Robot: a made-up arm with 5 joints.
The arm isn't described. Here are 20 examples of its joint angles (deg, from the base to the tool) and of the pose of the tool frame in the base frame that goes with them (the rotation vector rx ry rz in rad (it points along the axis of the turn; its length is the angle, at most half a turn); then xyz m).
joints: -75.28 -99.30 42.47 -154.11 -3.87
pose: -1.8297 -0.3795 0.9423 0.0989 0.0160 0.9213
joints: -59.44 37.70 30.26 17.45 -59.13
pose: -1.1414 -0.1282 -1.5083 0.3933 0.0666 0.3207
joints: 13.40 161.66 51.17 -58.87 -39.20
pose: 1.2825 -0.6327 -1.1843 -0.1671 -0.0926 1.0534
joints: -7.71 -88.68 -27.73 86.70 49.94
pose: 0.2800 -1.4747 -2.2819 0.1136 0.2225 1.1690
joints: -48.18 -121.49 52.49 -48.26 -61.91
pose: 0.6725 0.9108 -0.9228 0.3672 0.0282 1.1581
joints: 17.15 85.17 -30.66 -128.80 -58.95
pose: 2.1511 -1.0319 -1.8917 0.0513 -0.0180 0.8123
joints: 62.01 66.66 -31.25 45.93 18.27
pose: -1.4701 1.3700 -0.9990 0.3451 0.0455 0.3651
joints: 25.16 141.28 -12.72 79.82 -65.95
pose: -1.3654 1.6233 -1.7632 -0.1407 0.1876 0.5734
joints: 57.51 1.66 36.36 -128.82 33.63
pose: -0.2123 1.8141 1.0777 0.2253 -0.1035 0.6653
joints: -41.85 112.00 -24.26 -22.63 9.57
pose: 2.3267 -0.3634 -1.9548 -0.2803 -0.2002 0.7044
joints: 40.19 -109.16 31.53 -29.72 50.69
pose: -1.2574 0.5561 -2.1615 0.3180 -0.3332 1.2257
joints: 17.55 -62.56 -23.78 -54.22 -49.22
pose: -1.1103 0.0658 -2.1602 0.5086 -0.1062 0.7300
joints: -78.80 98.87 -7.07 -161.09 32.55
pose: -0.2799 -0.6932 -0.8793 0.0629 0.0594 0.7895
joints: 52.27 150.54 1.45 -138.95 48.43
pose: -1.9755 0.5890 -2.2243 0.1866 -0.0282 0.8519
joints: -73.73 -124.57 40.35 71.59 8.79
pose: 1.3847 0.7155 -1.3899 0.3331 -0.3105 1.2057
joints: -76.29 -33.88 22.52 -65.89 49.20
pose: -2.3751 -0.6093 0.8156 0.1844 0.3614 0.5741
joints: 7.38 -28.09 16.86 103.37 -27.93
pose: 0.9065 -1.1204 -2.4334 0.4964 -0.1677 1.0334
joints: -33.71 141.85 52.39 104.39 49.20
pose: 2.6906 1.0696 -0.4678 0.1033 -0.4231 0.4577
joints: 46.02 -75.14 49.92 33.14 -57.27
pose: -1.3206 0.6099 2.2194 0.1179 -0.5383 1.1120
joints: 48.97 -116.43 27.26 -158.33 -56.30
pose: -0.8556 1.5606 -1.8028 0.1007 -0.0322 0.9050
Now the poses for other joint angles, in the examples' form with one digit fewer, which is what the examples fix.
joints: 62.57 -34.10 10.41 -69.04 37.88
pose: -1.534 1.979 -0.393 0.289 -0.337 0.543
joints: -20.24 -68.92 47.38 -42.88 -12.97
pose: -0.745 0.826 -1.377 0.628 -0.009 0.899
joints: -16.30 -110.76 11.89 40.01 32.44
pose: 0.283 -0.534 -2.276 0.164 -0.085 1.372
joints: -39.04 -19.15 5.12 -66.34 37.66
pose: -2.592 0.044 0.576 0.307 0.185 0.477
